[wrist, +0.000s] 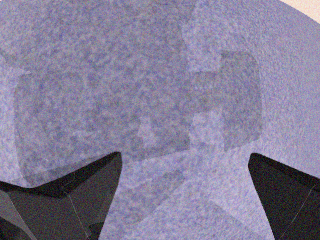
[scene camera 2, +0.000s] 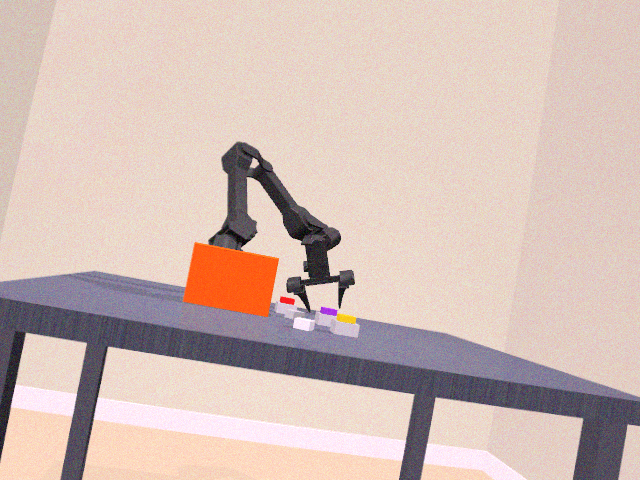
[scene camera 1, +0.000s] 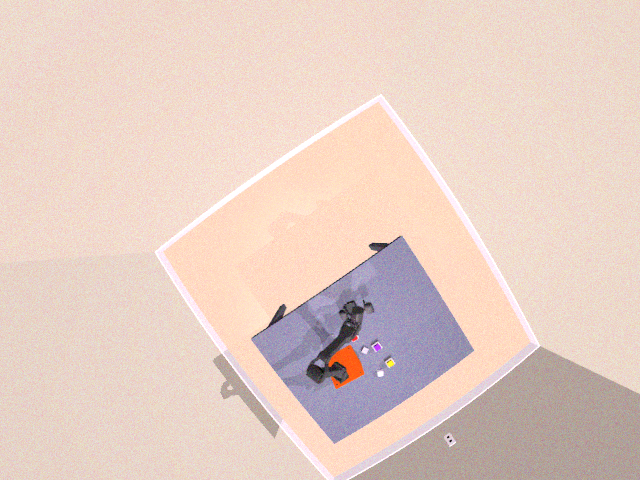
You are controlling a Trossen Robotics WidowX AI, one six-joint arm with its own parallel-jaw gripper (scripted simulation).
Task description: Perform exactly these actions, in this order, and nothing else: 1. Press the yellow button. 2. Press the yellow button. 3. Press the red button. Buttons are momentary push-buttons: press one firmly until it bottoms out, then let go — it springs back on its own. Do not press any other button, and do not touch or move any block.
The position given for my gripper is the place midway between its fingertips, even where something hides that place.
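Scene camera 2 has my gripper (scene camera 2: 324,310), and it's open and holding nothing. You'd find the gripper (wrist: 188,160) in the wrist view too.
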